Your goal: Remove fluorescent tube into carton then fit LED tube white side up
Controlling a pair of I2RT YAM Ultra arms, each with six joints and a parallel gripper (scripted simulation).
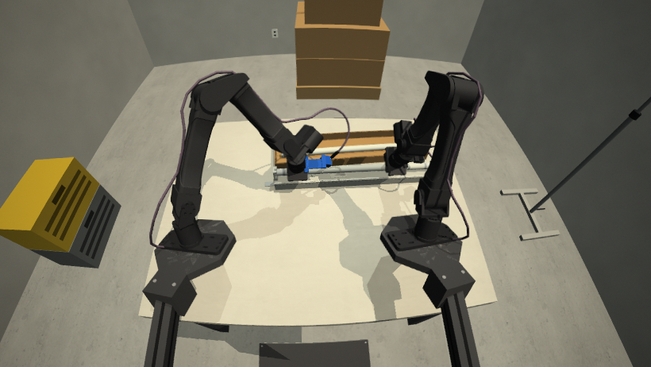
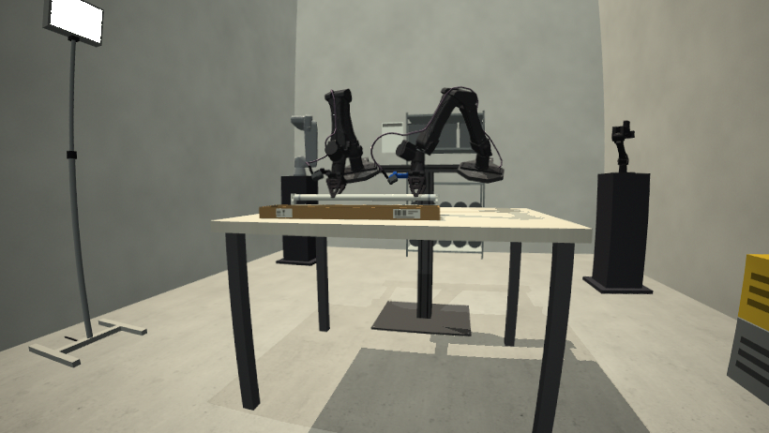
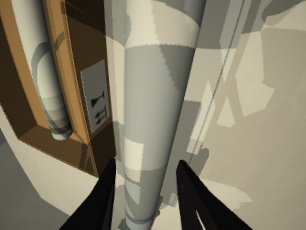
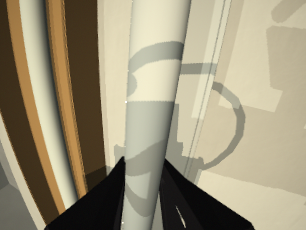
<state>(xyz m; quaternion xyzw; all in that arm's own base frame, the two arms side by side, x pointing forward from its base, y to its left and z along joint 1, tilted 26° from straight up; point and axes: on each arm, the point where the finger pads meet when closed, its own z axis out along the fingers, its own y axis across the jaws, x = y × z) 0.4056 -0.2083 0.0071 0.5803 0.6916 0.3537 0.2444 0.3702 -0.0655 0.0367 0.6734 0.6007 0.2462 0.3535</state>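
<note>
The white light fixture is 12 cm to the left of my right hand and 1 cm below it. The rest, counted from my right hand: old fluorescent tube 14 cm ahead, 12 cm to the left, 5 cm below; then LED tube 12 cm to the left; then brown carton 15 cm ahead, 12 cm to the left, 5 cm below.
</note>
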